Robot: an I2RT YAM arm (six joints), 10 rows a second.
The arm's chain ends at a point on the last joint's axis. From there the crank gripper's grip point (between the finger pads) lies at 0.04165 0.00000 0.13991 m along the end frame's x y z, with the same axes.
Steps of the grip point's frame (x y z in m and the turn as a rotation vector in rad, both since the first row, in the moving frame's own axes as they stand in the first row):
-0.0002 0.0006 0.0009 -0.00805 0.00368 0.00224
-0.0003 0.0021 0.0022 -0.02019 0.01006 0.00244
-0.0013 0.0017 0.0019 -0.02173 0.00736 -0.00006
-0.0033 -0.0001 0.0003 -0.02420 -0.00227 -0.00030
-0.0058 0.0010 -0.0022 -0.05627 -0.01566 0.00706
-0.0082 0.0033 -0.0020 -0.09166 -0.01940 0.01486
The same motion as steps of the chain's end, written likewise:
-0.0007 -0.0006 0.0011 -0.00805 0.00368 0.00224
-0.0017 -0.0008 0.0027 -0.02019 0.01006 0.00244
-0.0023 -0.0013 0.0022 -0.02173 0.00736 -0.00006
-0.0030 -0.0035 0.0002 -0.02420 -0.00227 -0.00030
-0.0036 -0.0072 -0.0026 -0.05627 -0.01566 0.00706
-0.0054 -0.0101 -0.0022 -0.09166 -0.01940 0.01486

